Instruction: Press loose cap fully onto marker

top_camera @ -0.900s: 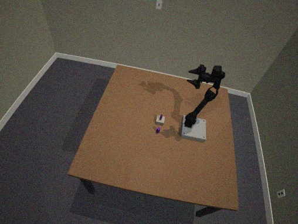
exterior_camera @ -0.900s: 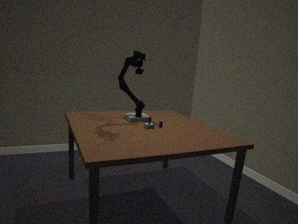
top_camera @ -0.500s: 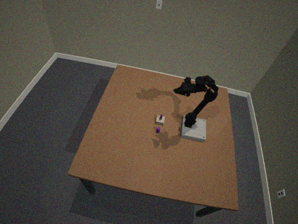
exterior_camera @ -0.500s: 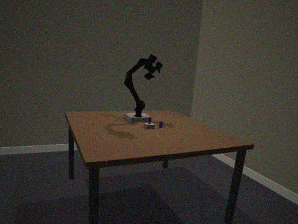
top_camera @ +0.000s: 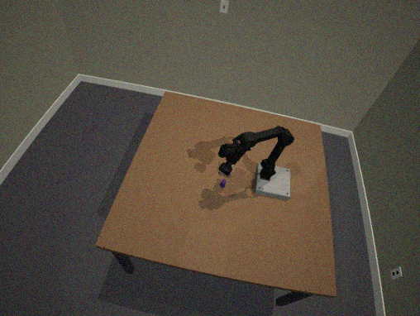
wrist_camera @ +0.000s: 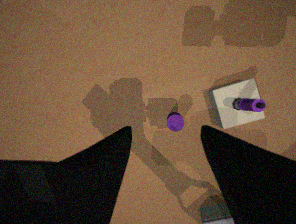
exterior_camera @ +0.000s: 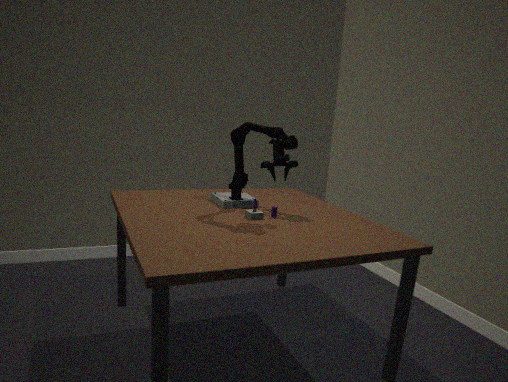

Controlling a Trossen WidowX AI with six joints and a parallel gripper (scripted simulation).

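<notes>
The purple cap lies 2 cm behind my gripper tip, 1 cm to the right of it and 17 cm below it. The rest, counted from my gripper tip: holder block (2 cm behind, 12 cm to the right, 18 cm below).
</notes>
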